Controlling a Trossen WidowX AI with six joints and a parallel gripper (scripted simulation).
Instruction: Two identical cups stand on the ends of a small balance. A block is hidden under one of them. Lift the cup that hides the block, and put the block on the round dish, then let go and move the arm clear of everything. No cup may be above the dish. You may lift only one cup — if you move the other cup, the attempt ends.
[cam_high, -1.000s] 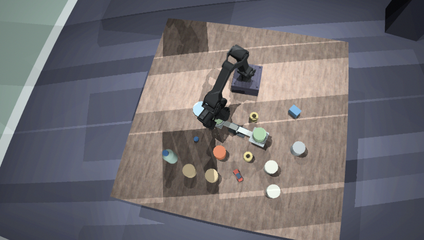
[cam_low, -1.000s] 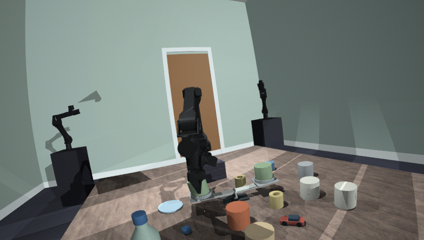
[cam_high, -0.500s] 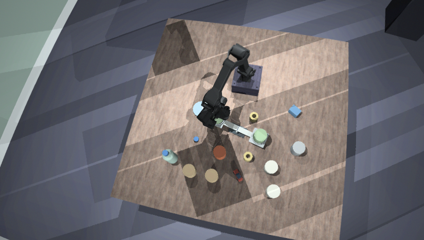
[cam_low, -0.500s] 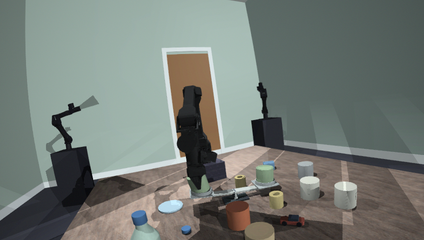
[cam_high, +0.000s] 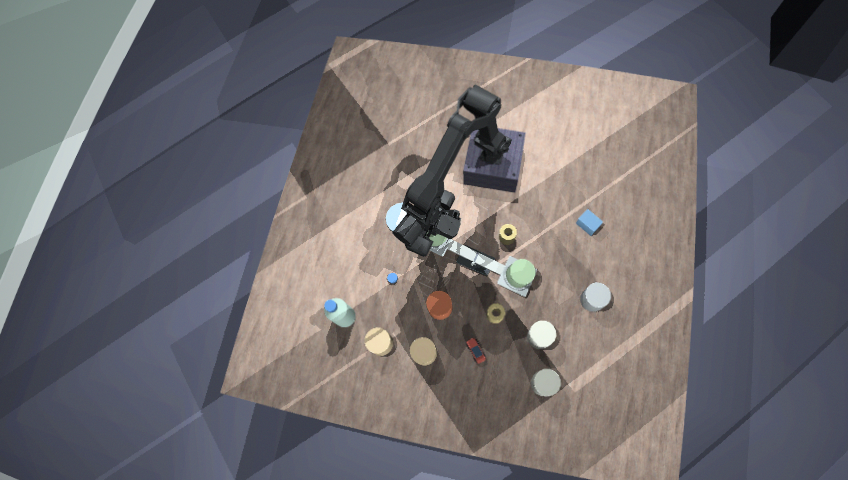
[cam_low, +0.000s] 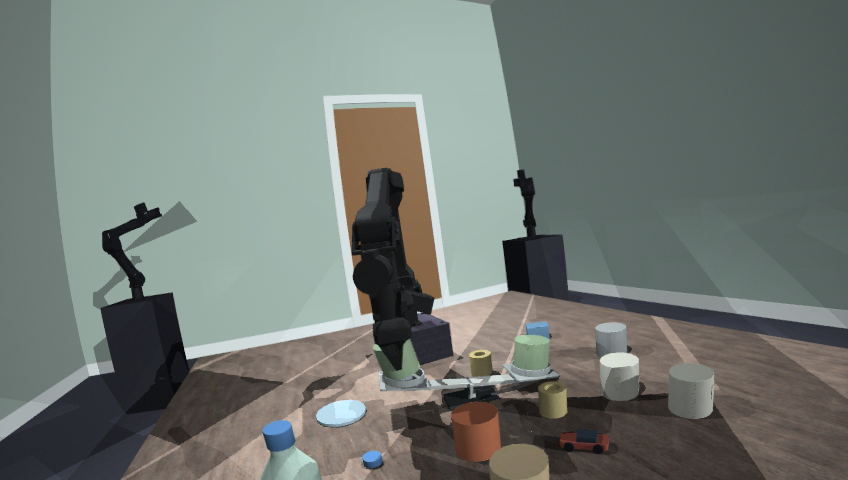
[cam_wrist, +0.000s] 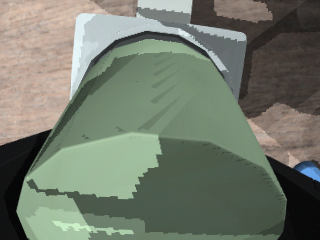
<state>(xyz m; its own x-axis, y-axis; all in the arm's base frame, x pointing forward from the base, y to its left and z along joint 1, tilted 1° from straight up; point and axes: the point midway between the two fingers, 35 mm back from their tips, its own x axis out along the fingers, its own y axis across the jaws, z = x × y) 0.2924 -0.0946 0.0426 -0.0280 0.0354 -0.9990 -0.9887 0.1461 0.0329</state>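
Right now the grey block is 20 mm below my gripper tip and 10 mm to the left of it. From my gripper tip the other things lie so: pale blue round dish: 120 mm to the right, 100 mm below, 50 mm behind; orange cylinder: 170 mm ahead, 70 mm below, 60 mm to the left; blue disc: 140 mm ahead, 100 mm below, 90 mm to the right.
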